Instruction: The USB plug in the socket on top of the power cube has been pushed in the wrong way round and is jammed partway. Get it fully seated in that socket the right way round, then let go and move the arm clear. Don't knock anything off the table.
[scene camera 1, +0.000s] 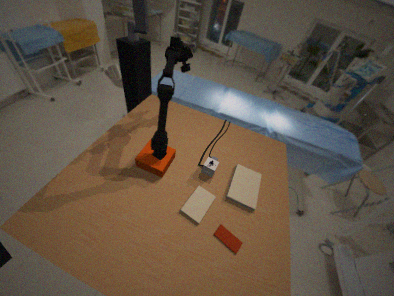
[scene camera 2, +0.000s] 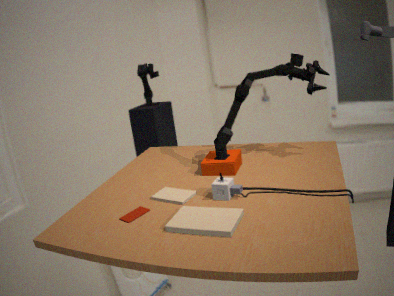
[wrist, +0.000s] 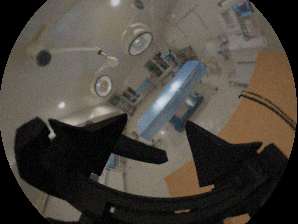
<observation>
A white slab (scene camera 1: 244, 188): 1.01 m from the lens. A white slab (scene camera 1: 195, 208): 0.88 m from the lens.
</observation>
